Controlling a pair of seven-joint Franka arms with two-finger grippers.
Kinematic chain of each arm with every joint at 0, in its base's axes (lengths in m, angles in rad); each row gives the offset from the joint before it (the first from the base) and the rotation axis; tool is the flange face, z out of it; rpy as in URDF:
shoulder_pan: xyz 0 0 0.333 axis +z
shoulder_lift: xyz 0 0 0 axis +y
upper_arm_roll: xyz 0 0 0.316 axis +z
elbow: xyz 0.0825 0 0 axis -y
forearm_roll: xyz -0.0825 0 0.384 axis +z
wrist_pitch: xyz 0 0 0 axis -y
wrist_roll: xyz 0.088 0 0 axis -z
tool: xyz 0 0 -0.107 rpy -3.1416 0 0
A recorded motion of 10 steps. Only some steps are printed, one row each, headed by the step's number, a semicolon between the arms.
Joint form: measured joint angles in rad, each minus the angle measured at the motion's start. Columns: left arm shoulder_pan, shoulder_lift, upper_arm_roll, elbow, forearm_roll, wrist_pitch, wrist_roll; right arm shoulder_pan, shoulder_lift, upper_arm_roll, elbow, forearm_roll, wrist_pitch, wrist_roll.
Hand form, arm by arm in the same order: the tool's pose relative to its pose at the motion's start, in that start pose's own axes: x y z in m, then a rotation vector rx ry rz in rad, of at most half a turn. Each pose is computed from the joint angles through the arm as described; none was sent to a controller.
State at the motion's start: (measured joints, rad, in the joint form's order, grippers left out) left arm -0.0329 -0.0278 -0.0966 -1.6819 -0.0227 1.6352 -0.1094; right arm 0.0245 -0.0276 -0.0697 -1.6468 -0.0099 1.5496 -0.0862
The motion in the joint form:
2: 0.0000 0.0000 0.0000 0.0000 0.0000 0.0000 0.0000; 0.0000 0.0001 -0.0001 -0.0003 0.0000 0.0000 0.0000
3: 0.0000 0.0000 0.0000 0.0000 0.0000 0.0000 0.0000; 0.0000 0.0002 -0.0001 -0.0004 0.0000 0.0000 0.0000
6: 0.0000 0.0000 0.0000 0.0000 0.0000 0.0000 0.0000; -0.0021 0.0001 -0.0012 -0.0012 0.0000 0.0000 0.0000
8: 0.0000 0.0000 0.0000 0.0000 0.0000 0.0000 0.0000; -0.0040 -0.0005 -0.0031 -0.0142 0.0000 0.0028 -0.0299
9: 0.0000 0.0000 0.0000 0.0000 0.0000 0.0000 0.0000; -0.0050 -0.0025 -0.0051 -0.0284 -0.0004 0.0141 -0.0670
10: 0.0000 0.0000 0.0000 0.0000 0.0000 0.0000 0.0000; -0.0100 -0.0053 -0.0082 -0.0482 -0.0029 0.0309 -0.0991
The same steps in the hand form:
2: 0.0000 0.0000 0.0000 0.0000 0.0000 0.0000; 0.0000 0.0001 0.0002 0.0000 -0.0004 0.0001
3: 0.0000 0.0000 0.0000 0.0000 0.0000 0.0000; 0.0000 0.0001 0.0003 0.0000 -0.0006 0.0001
6: 0.0000 0.0000 0.0000 0.0000 0.0000 0.0000; -0.0002 0.0018 0.0006 0.0004 -0.0013 0.0033
8: 0.0000 0.0000 0.0000 0.0000 0.0000 0.0000; -0.0005 0.0038 0.0062 0.0018 -0.0108 -0.0230
9: 0.0000 0.0000 0.0000 0.0000 0.0000 0.0000; -0.0004 0.0055 0.0109 0.0021 -0.0117 -0.0572
10: 0.0000 0.0000 0.0000 0.0000 0.0000 0.0000; -0.0005 0.0101 0.0174 0.0008 -0.0122 -0.0815

